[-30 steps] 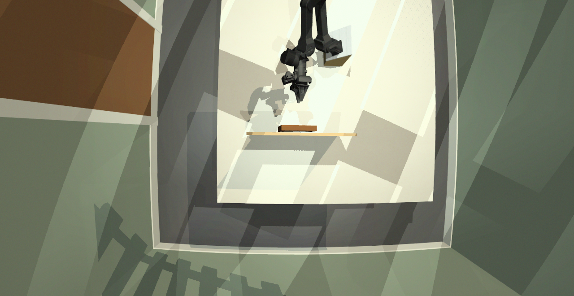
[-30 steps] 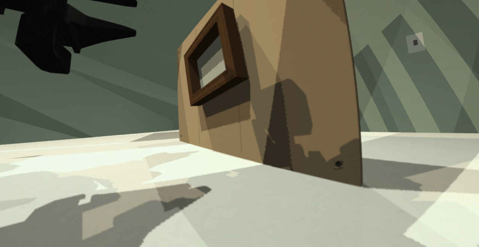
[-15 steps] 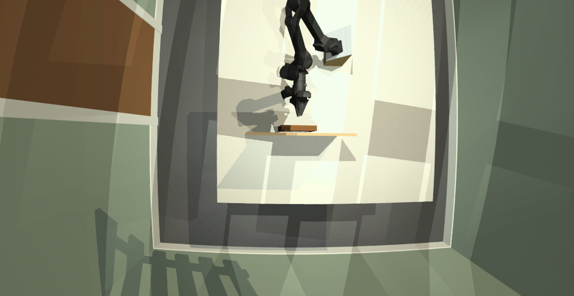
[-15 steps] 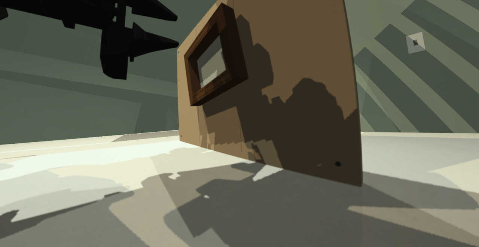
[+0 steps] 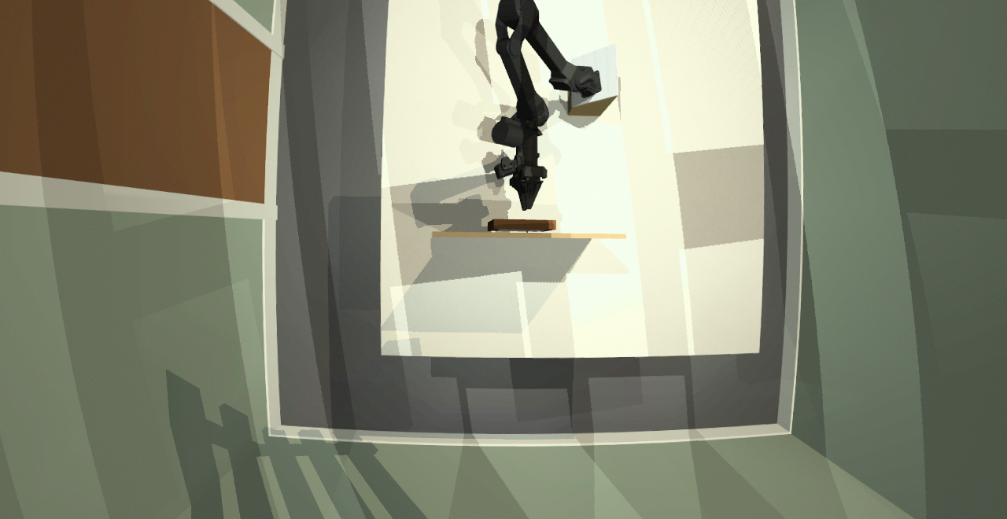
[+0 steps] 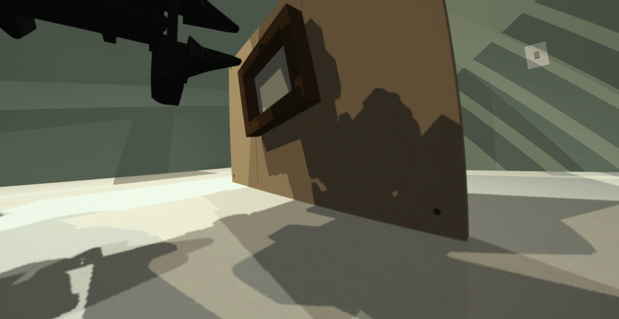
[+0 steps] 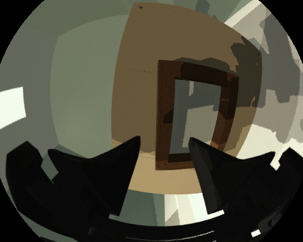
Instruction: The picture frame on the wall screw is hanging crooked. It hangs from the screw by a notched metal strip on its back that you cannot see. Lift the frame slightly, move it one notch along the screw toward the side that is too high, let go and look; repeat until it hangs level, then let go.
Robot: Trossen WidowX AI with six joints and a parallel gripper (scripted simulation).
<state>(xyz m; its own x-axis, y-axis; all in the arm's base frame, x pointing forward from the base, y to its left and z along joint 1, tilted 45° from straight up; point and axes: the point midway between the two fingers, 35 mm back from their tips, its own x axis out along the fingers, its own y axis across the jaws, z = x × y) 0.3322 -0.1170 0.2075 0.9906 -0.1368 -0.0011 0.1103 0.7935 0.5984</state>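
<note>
My gripper tip is 5 cm short of the picture frame, 5 cm above it and 2 cm to the left of it. The rest, counted from my gripper tip: tan wall panel 7 cm below, 6 cm ahead.
</note>
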